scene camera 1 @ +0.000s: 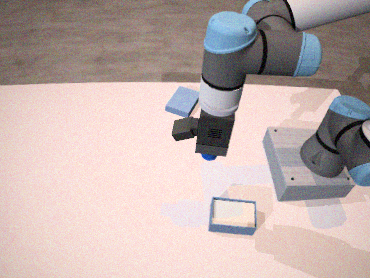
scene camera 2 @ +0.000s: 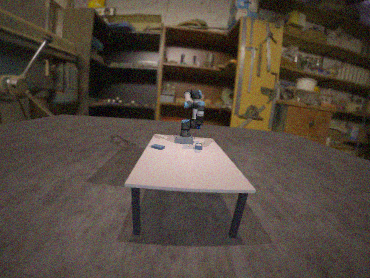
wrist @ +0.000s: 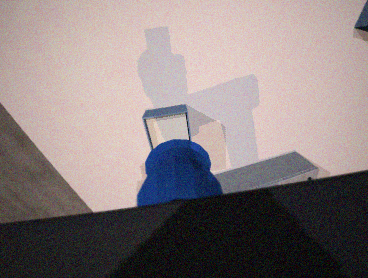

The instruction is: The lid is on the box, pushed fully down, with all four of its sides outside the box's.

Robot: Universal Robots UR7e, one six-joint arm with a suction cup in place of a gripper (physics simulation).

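Pixels of known places: hand, its tool point: [scene camera 2: 198, 129] [wrist: 178, 168]; arm's base, origin of its link: [scene camera 1: 321, 159] [scene camera 2: 185, 135].
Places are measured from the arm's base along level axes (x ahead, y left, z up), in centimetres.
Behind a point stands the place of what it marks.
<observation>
The box [scene camera 1: 232, 230] {x 27.6, y 24.9, z -5.4 cm} [scene camera 2: 198, 147] {x 34.0, y 20.8, z -4.8 cm} [wrist: 166, 111] {x 34.0, y 20.5, z -4.2 cm} is a blue open-topped rectangle with a cream inside, standing upright on the table. The lid [scene camera 1: 182, 101] {x 47.6, y -23.4, z -4.7 cm} [scene camera 2: 158, 147] {x 52.4, y -23.2, z -5.2 cm} [wrist: 364, 21] {x 45.4, y -17.8, z -5.9 cm} is a flat blue slab lying on the table near its far edge in scene camera 1, well apart from the box. Part of it shows at the top right corner of the wrist view. My gripper, a blue suction cup [scene camera 1: 209, 157] [wrist: 177, 170], is open with nothing on it, in the air between lid and box in scene camera 1. It hides the near part of the box in the wrist view.
The grey base block [scene camera 1: 315, 193] {x 2.3, y 10.9, z -3.7 cm} [scene camera 2: 184, 140] {x 15.4, y 1.4, z -2.9 cm} [wrist: 267, 171] {x 15.9, y -1.3, z -3.3 cm} of the arm stands right of the box in scene camera 1. The pale table [scene camera 1: 90, 175] {x 71.5, y 12.6, z -7.4 cm} [scene camera 2: 185, 172] {x 102.9, y 13.8, z -7.4 cm} carries the arm's shadows. Shelves [scene camera 2: 162, 75] stand behind the table.
</observation>
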